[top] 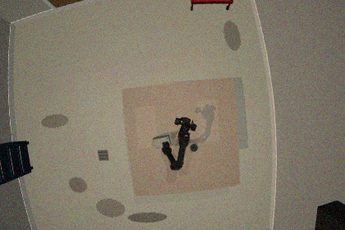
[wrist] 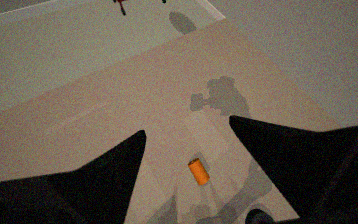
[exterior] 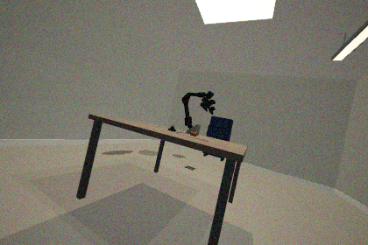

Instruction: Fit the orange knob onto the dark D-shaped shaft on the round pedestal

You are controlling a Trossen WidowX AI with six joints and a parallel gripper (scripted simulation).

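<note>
The orange knob lies 240 mm below my gripper tip, 120 mm to the right of it and 10 mm behind it. The rest, counted from my gripper tip: pedestal (350 mm to the right, 230 mm below, 20 mm ahead).
</note>
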